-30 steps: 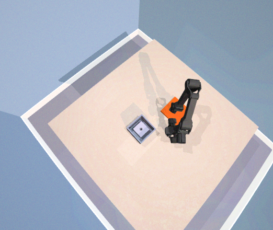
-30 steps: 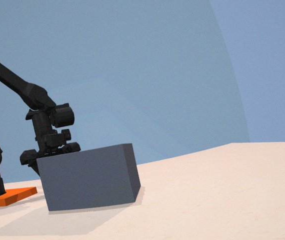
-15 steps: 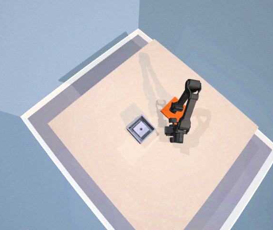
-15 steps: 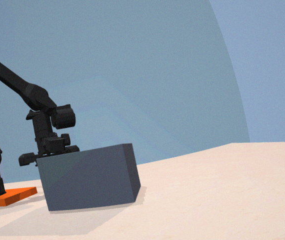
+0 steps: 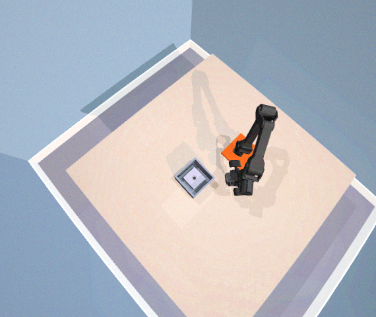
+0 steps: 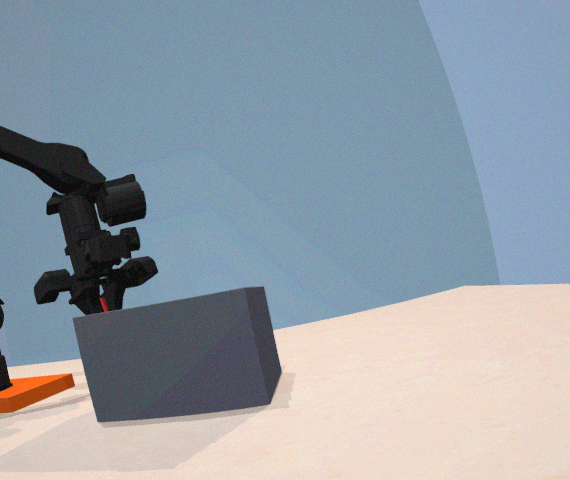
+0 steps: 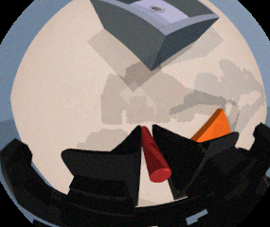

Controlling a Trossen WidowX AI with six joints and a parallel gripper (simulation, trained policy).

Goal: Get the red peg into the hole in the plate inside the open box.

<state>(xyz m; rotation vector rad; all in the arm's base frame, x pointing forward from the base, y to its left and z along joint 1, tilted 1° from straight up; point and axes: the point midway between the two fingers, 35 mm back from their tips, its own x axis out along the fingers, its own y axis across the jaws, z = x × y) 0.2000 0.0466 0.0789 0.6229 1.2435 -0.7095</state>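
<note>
Right now the grey box is 18 cm to the right of my gripper tip, 10 cm ahead of it and 4 cm below it. From my gripper tip the other things lie so: red peg: 2 cm above, 1 cm to the left, 1 cm behind.
</note>
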